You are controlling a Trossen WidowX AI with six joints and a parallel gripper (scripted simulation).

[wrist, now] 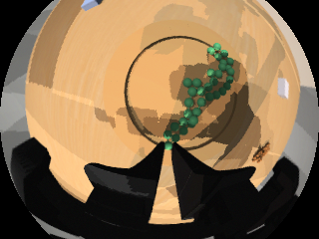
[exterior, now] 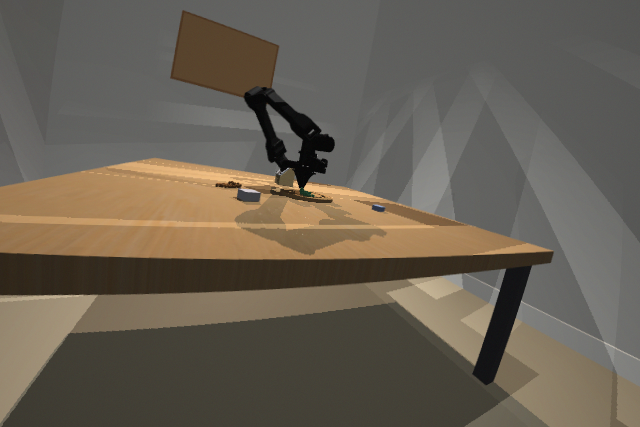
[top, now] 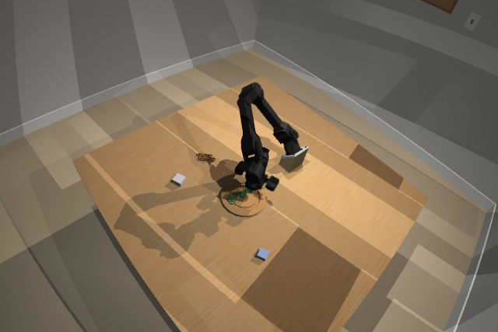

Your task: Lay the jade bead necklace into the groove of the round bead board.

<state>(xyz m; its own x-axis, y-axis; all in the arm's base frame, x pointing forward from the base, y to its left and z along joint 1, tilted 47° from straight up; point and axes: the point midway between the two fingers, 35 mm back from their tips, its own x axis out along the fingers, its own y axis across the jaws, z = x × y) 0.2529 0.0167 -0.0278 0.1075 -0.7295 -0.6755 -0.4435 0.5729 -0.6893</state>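
My gripper tip is now 6 cm short of the round wooden bead board, 1 cm to the right of it and 1 cm above it. From my gripper tip the other things lie so: blue block: 27 cm to the left, 15 cm ahead, 1 cm below; pale grey block: 26 cm ahead, 20 cm to the right, 1 cm below.
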